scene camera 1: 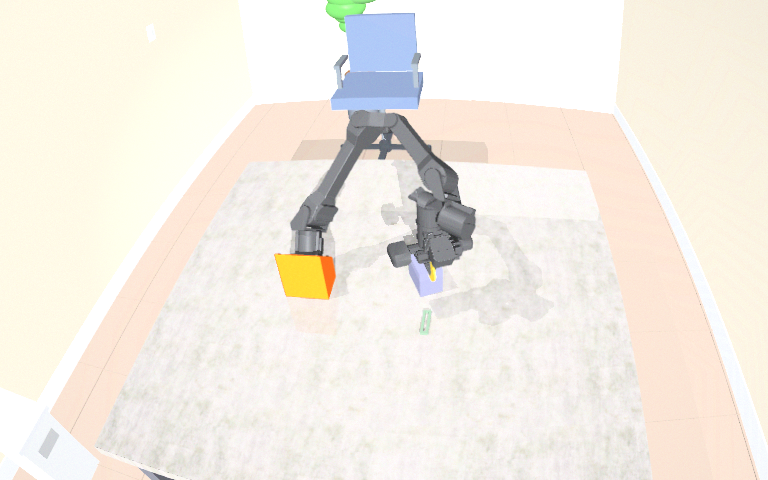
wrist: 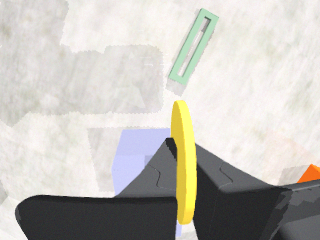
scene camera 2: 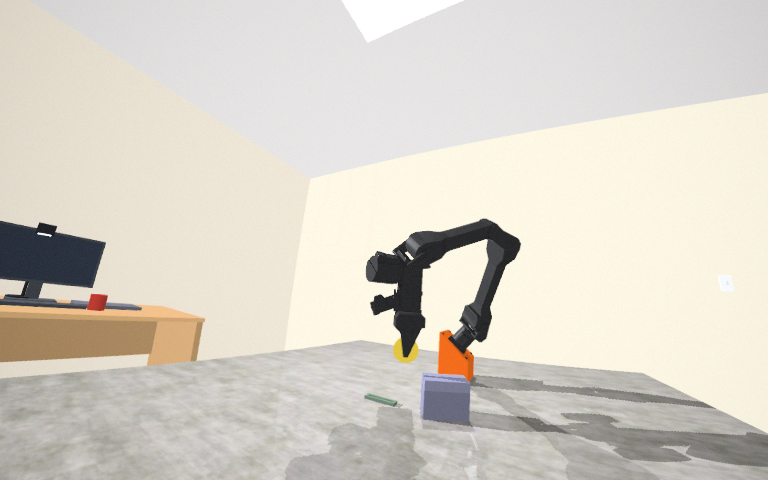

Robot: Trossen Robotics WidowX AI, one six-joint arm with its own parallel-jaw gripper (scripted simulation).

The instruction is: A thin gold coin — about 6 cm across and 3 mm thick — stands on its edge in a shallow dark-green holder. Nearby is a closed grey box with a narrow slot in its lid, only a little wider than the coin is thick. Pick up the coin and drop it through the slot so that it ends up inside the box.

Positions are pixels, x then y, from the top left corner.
Scene:
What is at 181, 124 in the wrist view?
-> A gold coin.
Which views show my gripper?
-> Scene camera 1, the wrist view and scene camera 2: all of them.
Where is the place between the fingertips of my gripper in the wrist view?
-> At 175, 145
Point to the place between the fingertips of my gripper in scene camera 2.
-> At 405, 357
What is my gripper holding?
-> A gold coin.

